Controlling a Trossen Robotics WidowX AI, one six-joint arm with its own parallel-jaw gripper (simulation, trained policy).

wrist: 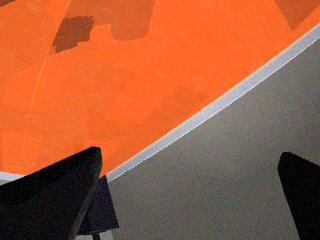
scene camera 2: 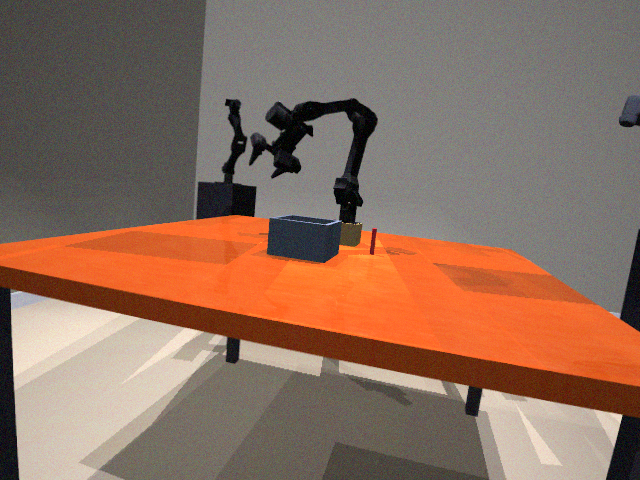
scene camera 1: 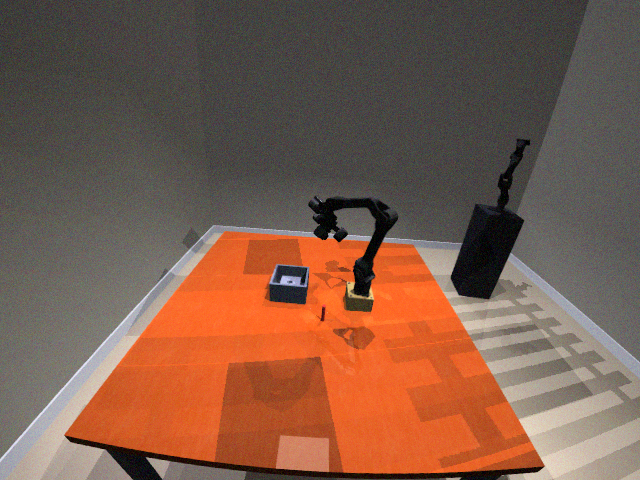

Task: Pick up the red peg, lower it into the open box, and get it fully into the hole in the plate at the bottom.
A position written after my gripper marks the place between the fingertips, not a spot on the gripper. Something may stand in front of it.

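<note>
My gripper (scene camera 2: 260, 171) is visible, and the wrist view also shows the gripper (wrist: 195, 160). A blue-grey box (scene camera 2: 307, 238) is present; scene camera 1 shows the box (scene camera 1: 287, 293) as well, while in the wrist view the box is out of frame.
</note>
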